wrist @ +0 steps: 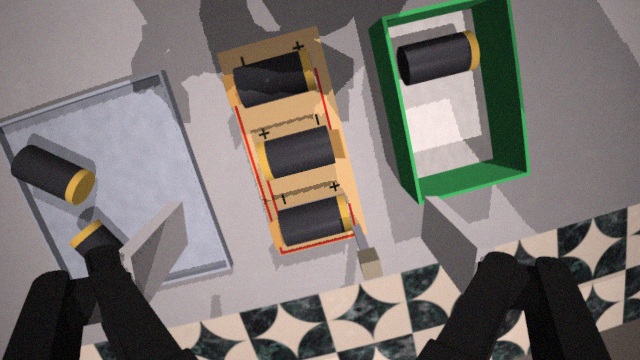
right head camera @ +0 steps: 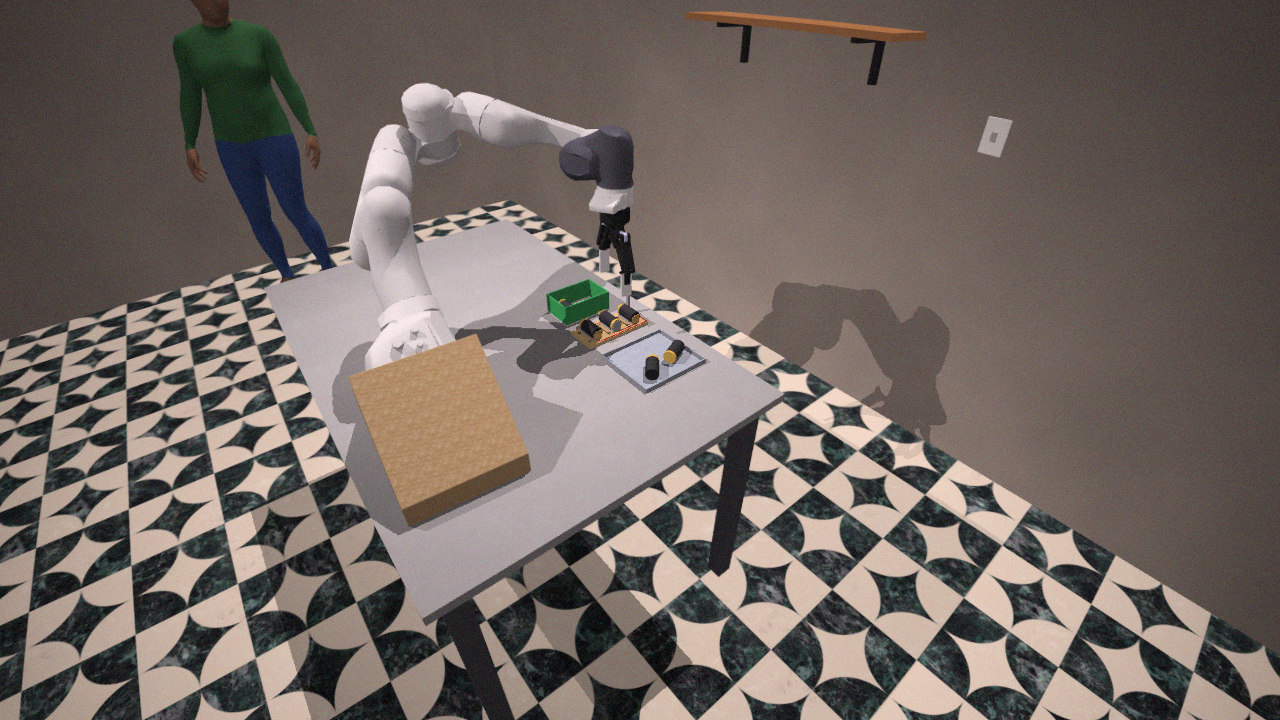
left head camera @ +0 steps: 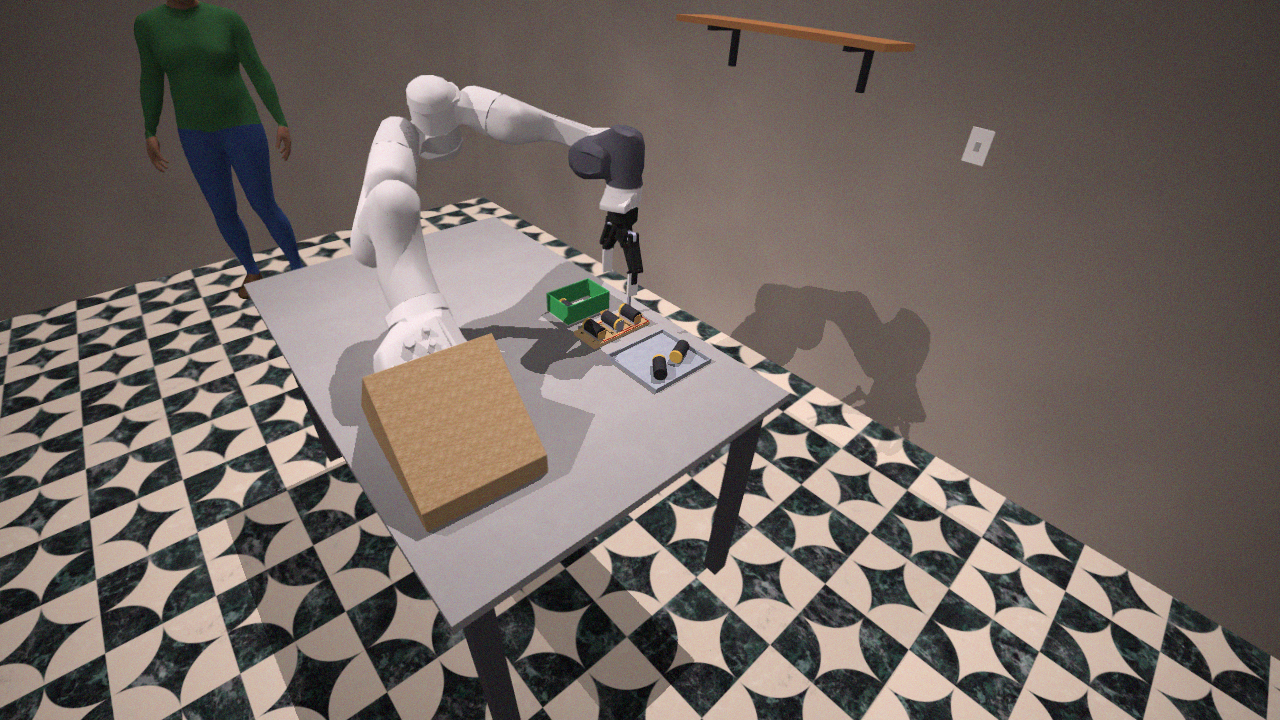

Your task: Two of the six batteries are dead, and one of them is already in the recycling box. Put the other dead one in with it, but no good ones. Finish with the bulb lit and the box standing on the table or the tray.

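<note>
The green recycling box [left head camera: 586,310] [right head camera: 586,310] [wrist: 507,100] stands on the table with one battery [wrist: 440,57] lying inside. The wooden holder [wrist: 270,50] carries three black batteries [wrist: 272,79] [wrist: 300,152] [wrist: 314,220], each with its yellow end at a plus mark. Two more batteries, one [left head camera: 659,367] [right head camera: 651,367] [wrist: 52,174] and another [left head camera: 679,351] [right head camera: 674,351] [wrist: 95,239] partly behind a finger, lie on the tray [left head camera: 637,358] [right head camera: 628,356] [wrist: 145,150]. A beige block [wrist: 369,262] stands at the holder's corner; I cannot tell whether it is a lit bulb. My gripper [left head camera: 620,274] [right head camera: 614,273] [wrist: 305,220] is open and empty above the holder's wall-side end.
A large brown box [left head camera: 456,429] [right head camera: 438,425] sits near the arm's base on the grey table [left head camera: 617,465] [right head camera: 590,465]. The table edge and floor show below the holder in the wrist view. A wall shelf [left head camera: 796,33] [right head camera: 805,26] hangs high, and a person [left head camera: 201,80] [right head camera: 241,85] stands behind the table.
</note>
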